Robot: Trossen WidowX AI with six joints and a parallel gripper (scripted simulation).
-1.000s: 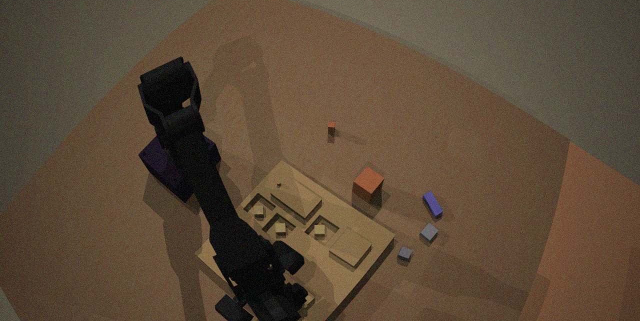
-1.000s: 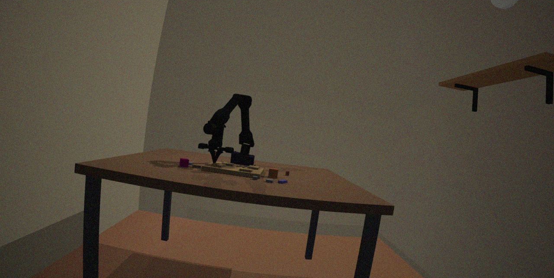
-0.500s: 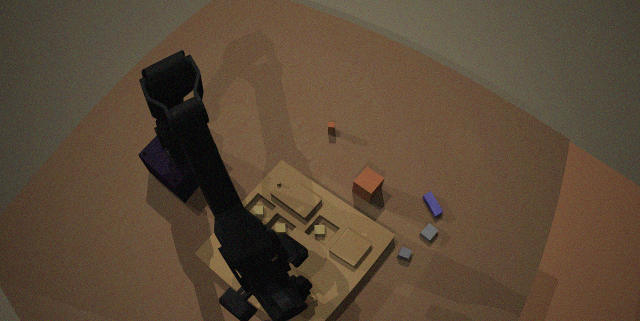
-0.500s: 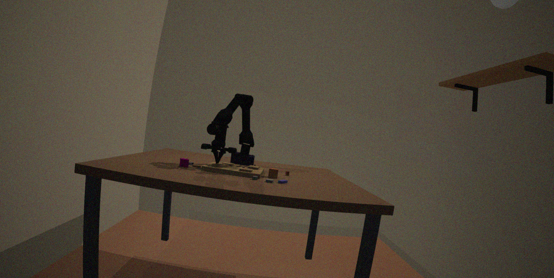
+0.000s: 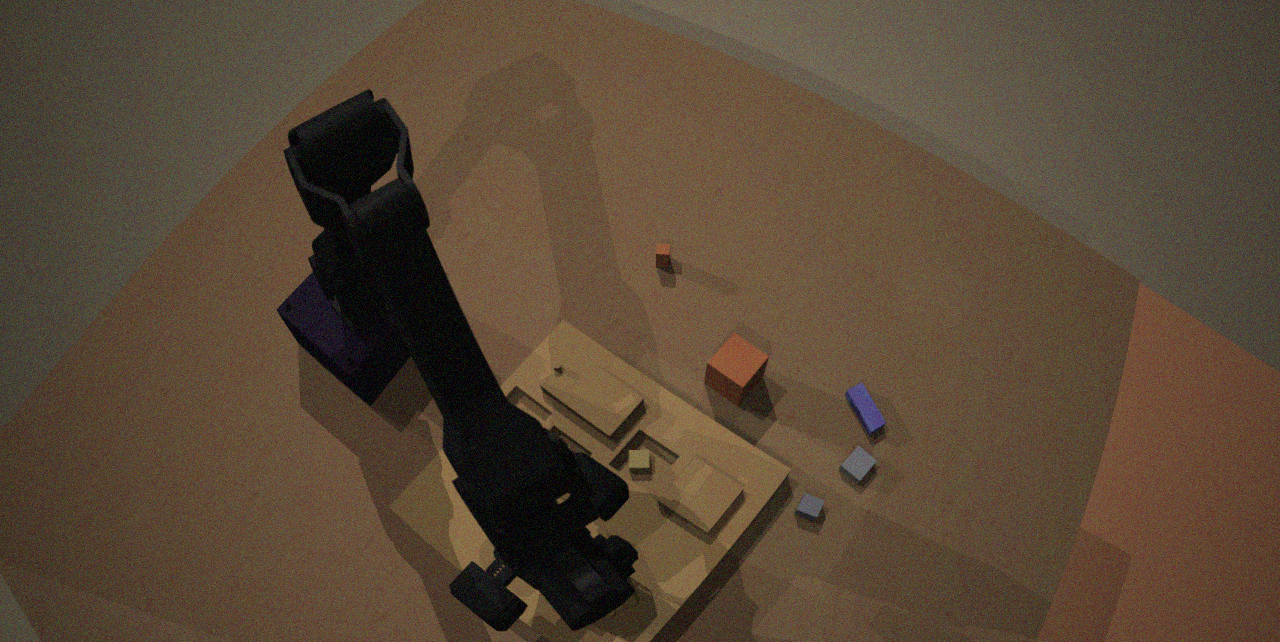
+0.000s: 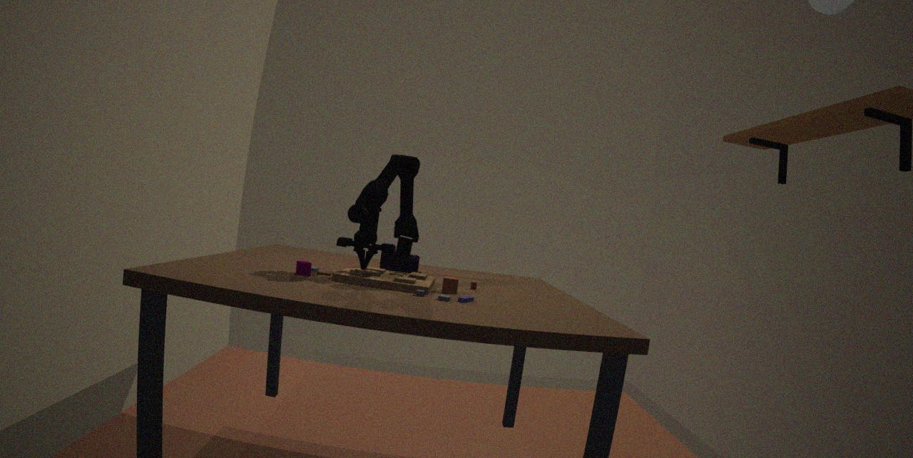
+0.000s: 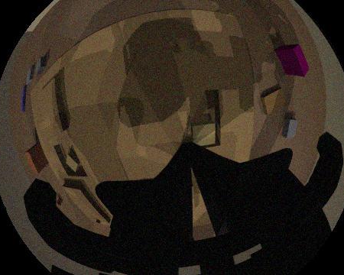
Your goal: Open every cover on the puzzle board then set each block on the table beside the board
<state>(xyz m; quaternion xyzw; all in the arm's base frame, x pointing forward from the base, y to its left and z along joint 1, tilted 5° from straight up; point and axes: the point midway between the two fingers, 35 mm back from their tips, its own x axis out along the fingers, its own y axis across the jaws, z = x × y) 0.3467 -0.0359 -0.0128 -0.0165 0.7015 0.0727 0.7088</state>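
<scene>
Now: gripper tip 2 cm past the tan puzzle board and 9 cm to the right of it. From my gripper tip the other things lie so: grey block: 1 cm ahead, 17 cm to the right, 2 cm below; magenta cube: 12 cm ahead, 16 cm to the right, 1 cm below; orange cube: 2 cm behind, 29 cm to the left.
</scene>
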